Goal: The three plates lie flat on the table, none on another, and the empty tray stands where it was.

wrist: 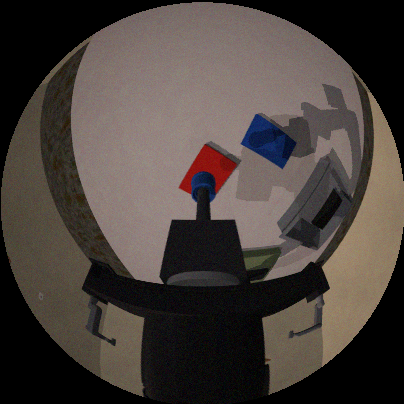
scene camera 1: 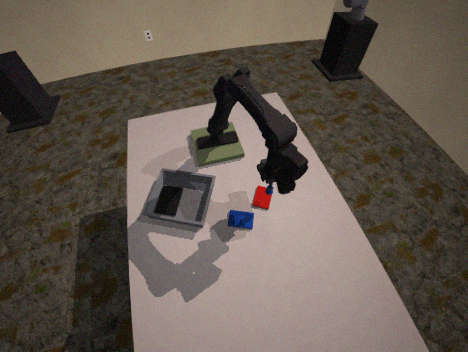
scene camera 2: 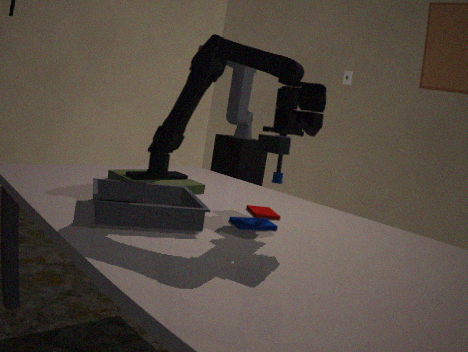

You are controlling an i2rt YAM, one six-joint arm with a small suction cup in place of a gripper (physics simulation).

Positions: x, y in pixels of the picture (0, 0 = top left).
Labels:
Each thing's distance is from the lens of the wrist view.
suction cup (wrist: 201, 177): 15 cm
blue plate (wrist: 263, 137): 26 cm
red plate (wrist: 208, 159): 25 cm
The marked spots on the red plate and the suction cup are 10 cm apart.

